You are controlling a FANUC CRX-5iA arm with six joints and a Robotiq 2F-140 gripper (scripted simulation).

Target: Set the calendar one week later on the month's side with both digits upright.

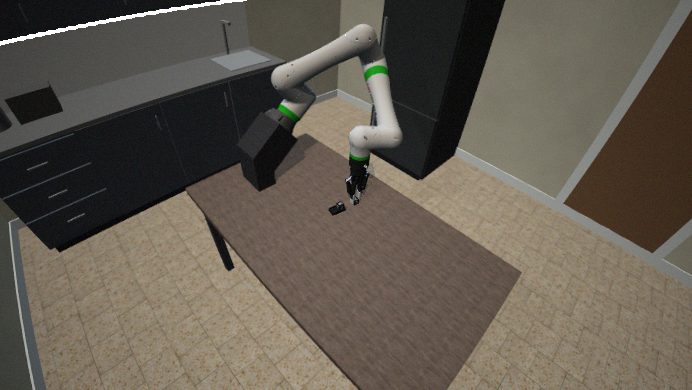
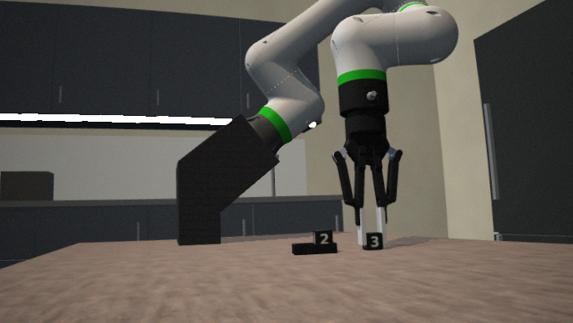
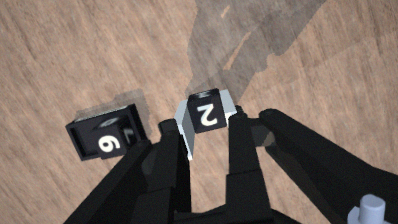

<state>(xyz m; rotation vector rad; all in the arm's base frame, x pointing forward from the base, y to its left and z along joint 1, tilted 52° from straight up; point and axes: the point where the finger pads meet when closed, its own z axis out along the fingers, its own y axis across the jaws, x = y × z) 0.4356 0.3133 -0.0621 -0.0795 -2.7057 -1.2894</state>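
My gripper is now 3 cm above the cube. The rest, counted from my hand: black tray 1 cm behind, 11 cm to the right, 3 cm below.
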